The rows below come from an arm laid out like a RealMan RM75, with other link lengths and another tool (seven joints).
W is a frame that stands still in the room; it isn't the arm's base.
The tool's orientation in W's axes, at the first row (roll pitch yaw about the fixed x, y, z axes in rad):
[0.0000 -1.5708 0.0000]
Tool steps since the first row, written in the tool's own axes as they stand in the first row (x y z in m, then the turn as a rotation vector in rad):
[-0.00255 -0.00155 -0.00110 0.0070 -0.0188 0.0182]
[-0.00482 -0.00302 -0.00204 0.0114 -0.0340 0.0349]
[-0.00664 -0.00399 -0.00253 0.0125 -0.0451 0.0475]
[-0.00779 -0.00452 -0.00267 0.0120 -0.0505 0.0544]
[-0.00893 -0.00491 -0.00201 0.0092 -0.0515 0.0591]
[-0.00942 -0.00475 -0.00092 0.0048 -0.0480 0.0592]
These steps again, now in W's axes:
[0.00110 -0.00155 -0.00255 -0.0182 -0.0188 0.0070]
[0.00204 -0.00302 -0.00482 -0.0349 -0.0340 0.0114]
[0.00253 -0.00399 -0.00664 -0.0475 -0.0451 0.0125]
[0.00267 -0.00452 -0.00779 -0.0544 -0.0505 0.0120]
[0.00201 -0.00491 -0.00893 -0.0591 -0.0515 0.0092]
[0.00092 -0.00475 -0.00942 -0.0592 -0.0480 0.0048]

